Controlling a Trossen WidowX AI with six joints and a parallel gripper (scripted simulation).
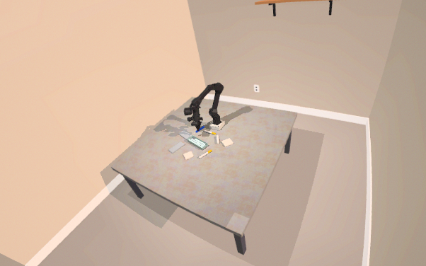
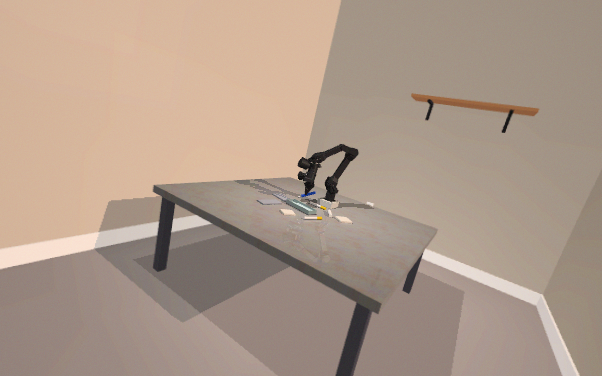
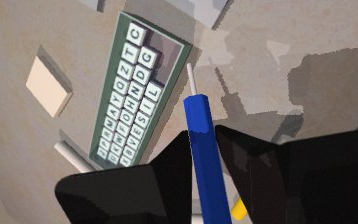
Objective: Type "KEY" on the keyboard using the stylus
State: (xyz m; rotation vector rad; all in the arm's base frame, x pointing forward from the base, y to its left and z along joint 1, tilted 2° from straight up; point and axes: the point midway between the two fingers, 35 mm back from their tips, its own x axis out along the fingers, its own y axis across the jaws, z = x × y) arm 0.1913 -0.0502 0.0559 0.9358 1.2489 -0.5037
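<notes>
My gripper tip is now 10 mm to the left of the blue stylus, 10 mm short of it and 10 mm above it. Also, from my gripper tip: white stick 190 mm to the left, 60 mm below, 40 mm behind; then grey tip 30 mm to the right, 30 mm ahead, 20 mm below; then keyboard 80 mm ahead, 60 mm to the left, 50 mm below.
</notes>
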